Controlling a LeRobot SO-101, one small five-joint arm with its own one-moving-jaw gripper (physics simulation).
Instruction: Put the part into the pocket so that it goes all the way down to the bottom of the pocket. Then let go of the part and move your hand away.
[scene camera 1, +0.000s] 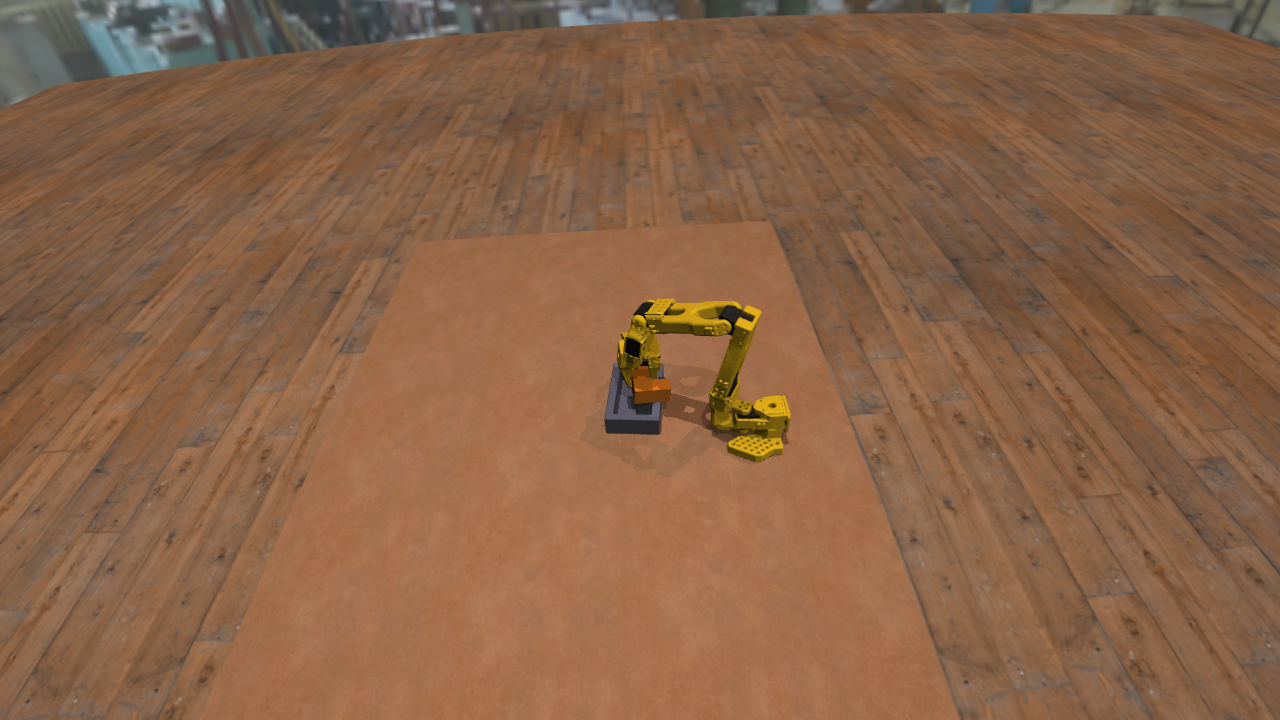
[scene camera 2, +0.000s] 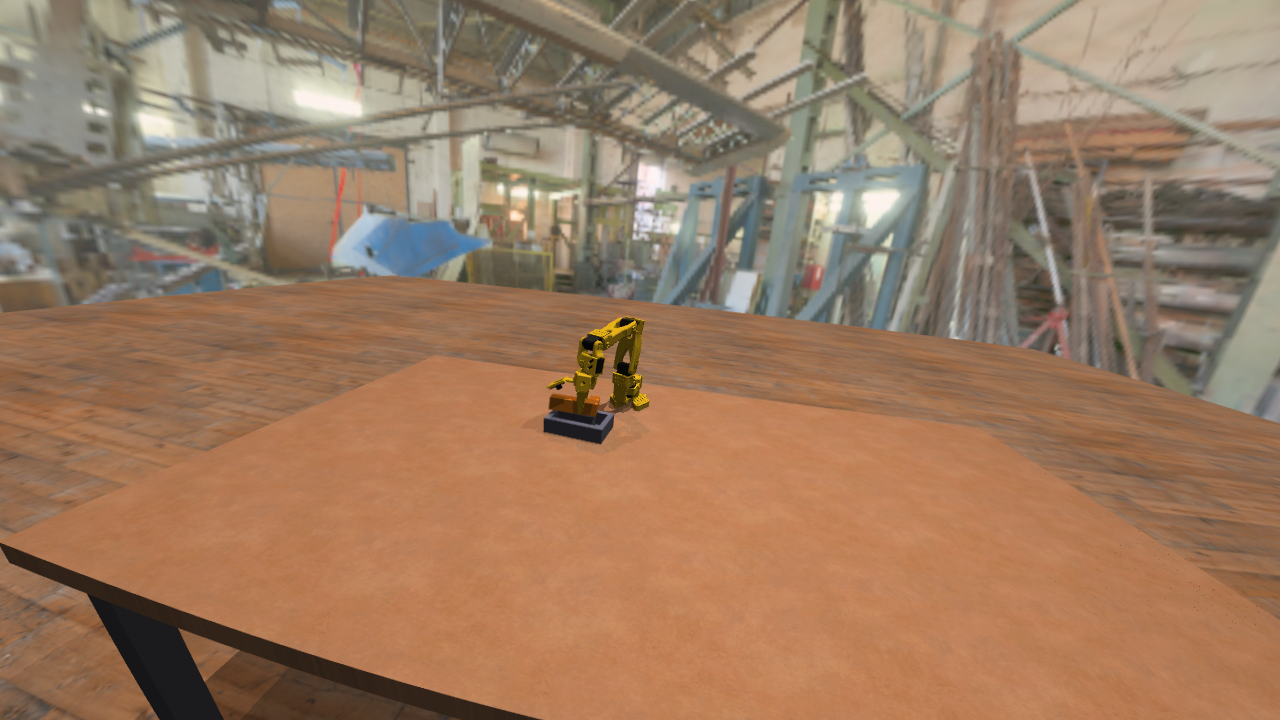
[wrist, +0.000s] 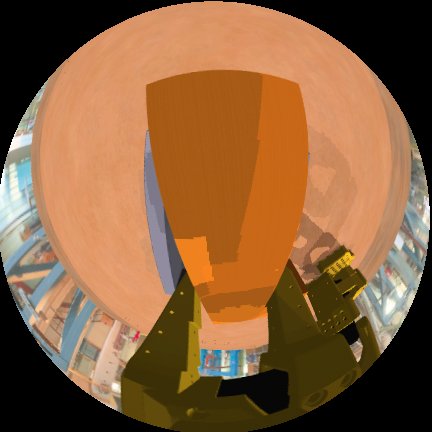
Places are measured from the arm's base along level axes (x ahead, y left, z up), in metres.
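Where they show: hand, tool point: (scene camera 1: 631, 385) (scene camera 2: 579, 412) (wrist: 204, 264); arm's base, link origin: (scene camera 1: 740, 436) (scene camera 2: 628, 405) (wrist: 319, 273).
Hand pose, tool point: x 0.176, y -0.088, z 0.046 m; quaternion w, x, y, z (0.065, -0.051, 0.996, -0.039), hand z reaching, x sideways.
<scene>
Each offset is from my tool point to the top centre of the thing. Level surfaces: height alone.
An orange block-shaped part {0.029 m back, 0.020 m right, 0.031 m up} (scene camera 1: 651, 391) (scene camera 2: 562, 404) (wrist: 210, 160) is held over the dark grey pocket block {0.006 m back, 0.001 m right, 0.010 m down} (scene camera 1: 631, 425) (scene camera 2: 574, 429) (wrist: 155, 220). In scene camera 2 the part shows above the block's rim. In scene camera 1 it covers the right side of the opening and reaches past the right rim; some of the pocket's inside shows to its left. My gripper (scene camera 1: 641, 377) (scene camera 2: 581, 408) (wrist: 237, 268) is shut on the part, with a jaw on each side. The part hides most of the block in the wrist view, and its exact height over the pocket cannot be told.
The yellow arm's base (scene camera 1: 756, 416) (scene camera 2: 630, 394) stands on the tan table top {0.047 m down} (scene camera 1: 537, 555) (scene camera 2: 716, 555), to the right of the pocket block in scene camera 1. The arm arches over from the base to the block. Shadows fall around the block.
</scene>
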